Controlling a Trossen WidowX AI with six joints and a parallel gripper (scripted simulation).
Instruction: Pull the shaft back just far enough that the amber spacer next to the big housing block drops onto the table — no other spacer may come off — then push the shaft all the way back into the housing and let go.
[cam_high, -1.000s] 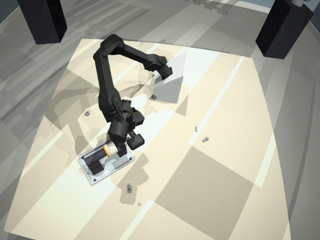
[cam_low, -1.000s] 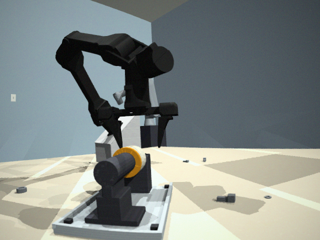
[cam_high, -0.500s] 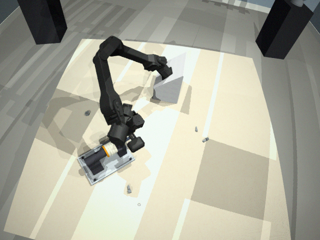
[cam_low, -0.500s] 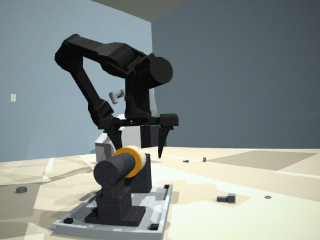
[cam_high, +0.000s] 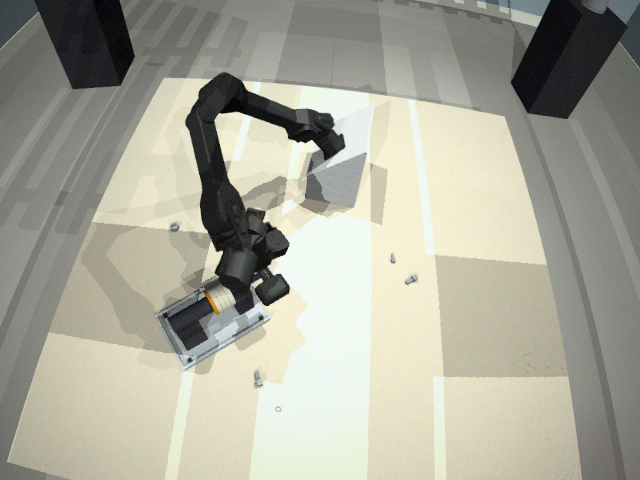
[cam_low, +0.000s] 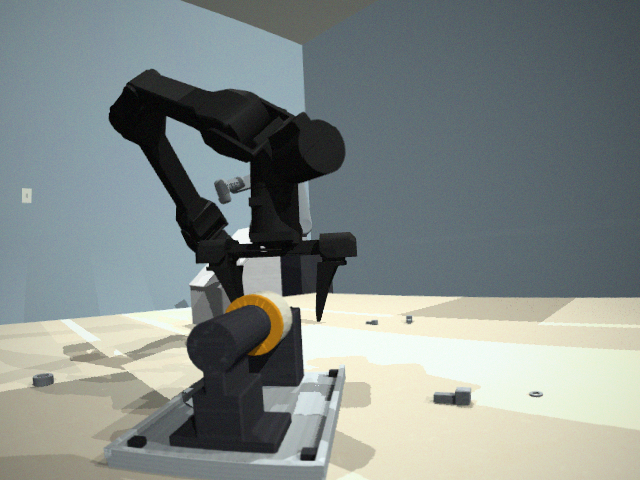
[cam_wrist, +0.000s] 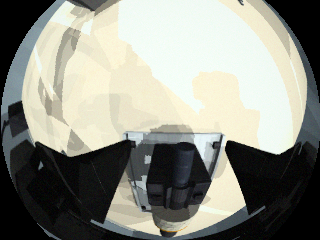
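Right now the grey-blue shaft is 40 mm ahead of my gripper tip, 60 mm to the right of it and 20 mm above it. The rest, counted from my gripper tip: nut (180 mm behind, 230 mm to the right, 60 mm below); cream spacer (50 mm ahead, 70 mm to the right, 20 mm above); amber spacer (60 mm ahead, 90 mm to the right, 20 mm above).
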